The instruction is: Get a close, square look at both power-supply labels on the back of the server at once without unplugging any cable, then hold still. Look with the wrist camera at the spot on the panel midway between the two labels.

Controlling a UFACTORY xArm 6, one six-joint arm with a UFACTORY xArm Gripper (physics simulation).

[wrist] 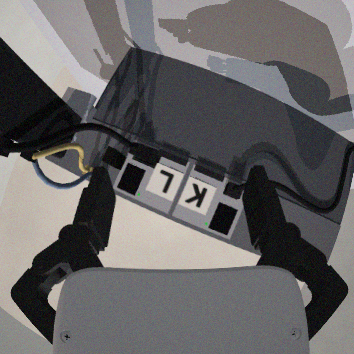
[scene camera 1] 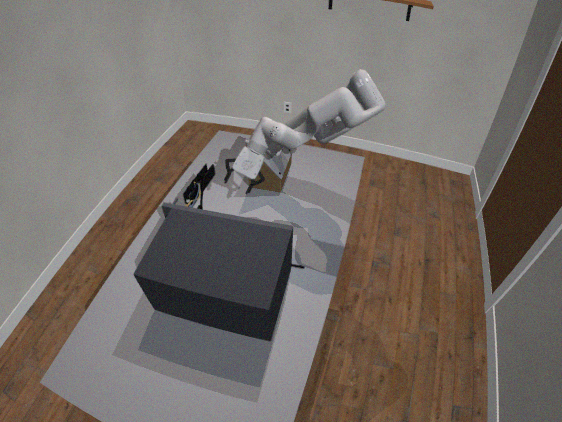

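Pixels of known places: gripper, fingertip midpoint: (wrist: 178, 181) (scene camera 1: 235, 188); arm's base, link origin: (scene camera 1: 270, 144).
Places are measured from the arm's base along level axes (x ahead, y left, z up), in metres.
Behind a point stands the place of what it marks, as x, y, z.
Note:
The server (scene camera 1: 215, 250) {0.671, 0.072, 0.060} (wrist: 200, 100) {0.523, -0.019, -0.116} is a dark grey box. In the wrist view its back panel slopes down to the right. Two white labels sit side by side slightly below the view's middle: the L label (wrist: 165, 183) {0.519, -0.017, 0.017} and the K label (wrist: 197, 195) {0.514, 0.029, 0.015}, both upside down, tilted and fully visible. A black power cable (wrist: 107, 131) {0.460, -0.102, -0.007} runs to a plug above and left of the L label. Another black cable (wrist: 300, 197) {0.487, 0.165, -0.037} reaches the panel right of the K label. My gripper (scene camera 1: 237, 185) {0.348, -0.009, 0.022} (wrist: 178, 181) {0.348, -0.009, 0.022} is open, with its fingers to either side of the labels in the wrist view.
A yellow cable (wrist: 70, 148) {0.537, -0.173, 0.027} and a blue cable (wrist: 57, 185) {0.428, -0.118, 0.070} loop at the panel's left. A black rack-like part (scene camera 1: 202, 181) {0.370, -0.144, 0.037} (wrist: 30, 95) {0.357, -0.144, 0.006} stands beside the cables. A brown box (scene camera 1: 274, 181) {0.116, 0.062, -0.113} stands behind the gripper. A wall outlet (scene camera 1: 287, 107) is on the back wall.

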